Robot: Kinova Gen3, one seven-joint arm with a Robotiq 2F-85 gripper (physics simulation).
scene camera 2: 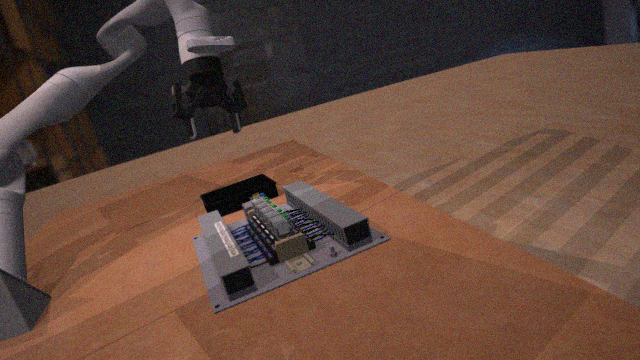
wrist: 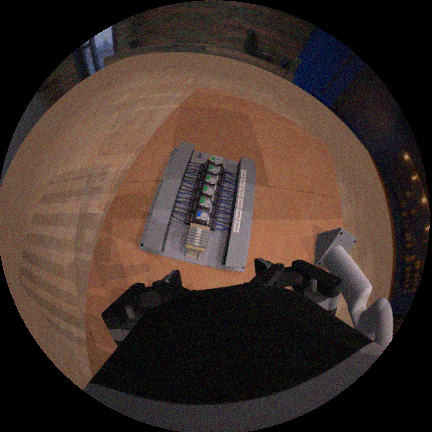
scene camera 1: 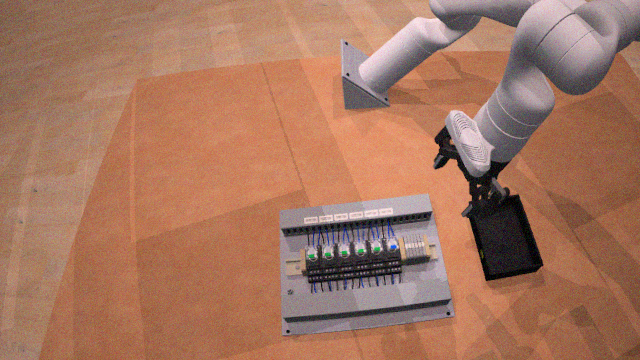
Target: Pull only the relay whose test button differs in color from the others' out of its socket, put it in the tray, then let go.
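Pixels of known places: gripper, fingertip midpoint: (scene camera 2: 216,135) (wrist: 217,273) (scene camera 1: 451,189); arm's base, link origin: (wrist: 332,255) (scene camera 1: 372,78).
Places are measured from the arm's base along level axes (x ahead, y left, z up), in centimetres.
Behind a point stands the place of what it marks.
Observation:
The relay with the blue test button (scene camera 1: 393,246) {x 47.6, y 5.2, z 2.6 cm} (scene camera 2: 261,195) {x 47.6, y 4.7, z 2.5 cm} (wrist: 202,215) {x 46.8, y 5.3, z 2.4 cm} sits upright in its socket at the end of the row, next to the terminal blocks. The other relays (scene camera 1: 344,251) (wrist: 208,190) have green buttons and sit in the same row. The black tray (scene camera 1: 506,240) {x 42.7, y 28.8, z -4.0 cm} (scene camera 2: 225,201) {x 39.7, y 21.5, z -1.3 cm} stands beside the panel and looks empty; it does not show in the wrist view. My gripper (scene camera 1: 454,185) {x 42.7, y 14.3, z 13.9 cm} (scene camera 2: 215,132) {x 42.7, y 14.3, z 13.9 cm} (wrist: 217,273) {x 42.7, y 14.3, z 13.9 cm} is open with nothing between its fingers. It hangs high above the table, on the tray side of the panel, well apart from the relay.
The grey panel (scene camera 1: 370,305) (scene camera 2: 300,272) {x 49.6, y -15.6, z -4.0 cm} (wrist: 172,250) {x 50.3, y 14.2, z -4.1 cm} carries two raised wiring ducts, one on each side of the relay row. Light terminal blocks (scene camera 1: 414,247) {x 46.6, y 9.2, z 0.3 cm} (wrist: 196,239) {x 46.1, y 10.0, z 0.3 cm} adjoin the blue-button relay. Blue and black wires run beside the sockets. The arm's grey base bracket (scene camera 1: 356,92) {x 6.7, y -3.7, z 1.3 cm} (wrist: 327,241) {x 6.6, y -3.0, z 1.2 cm} stands farther back.

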